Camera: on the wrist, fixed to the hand. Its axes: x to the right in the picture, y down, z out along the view.
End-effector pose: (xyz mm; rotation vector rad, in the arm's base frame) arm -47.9 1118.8 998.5 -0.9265 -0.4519 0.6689
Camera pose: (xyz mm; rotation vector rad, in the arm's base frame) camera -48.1 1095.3 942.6 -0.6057 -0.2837 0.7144
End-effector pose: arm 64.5 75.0 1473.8 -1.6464 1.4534 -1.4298
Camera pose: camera 13.5 94.1 1447.1 -1.3952 1.1451 -1.6097
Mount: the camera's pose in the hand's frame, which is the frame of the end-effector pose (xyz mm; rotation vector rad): -20.7 37.2 -43.2 0.3537 0.0361 0.0117
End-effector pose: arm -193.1 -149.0 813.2 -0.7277 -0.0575 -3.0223
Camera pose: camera -192.8 -187.6 766.4 -0.6349 -0.5666 -2.8928
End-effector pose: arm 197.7 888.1 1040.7 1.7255 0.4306 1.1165
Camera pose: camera 143.4 880.5 1066.7 2.0168 0.6733 1.1307
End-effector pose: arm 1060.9 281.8 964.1 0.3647 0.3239 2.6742
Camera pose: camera 1052.2 232.6 929.7 0.4233 0.8124 2.6330
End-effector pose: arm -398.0 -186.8 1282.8 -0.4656 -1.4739 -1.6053
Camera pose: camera -345.2 -216.4 1279.6 -0.2411 -1.6800 -1.2990
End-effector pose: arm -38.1 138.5 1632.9 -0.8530 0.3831 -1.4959
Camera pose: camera -43.9 142.2 1572.6 -0.5427 0.1417 -1.5124
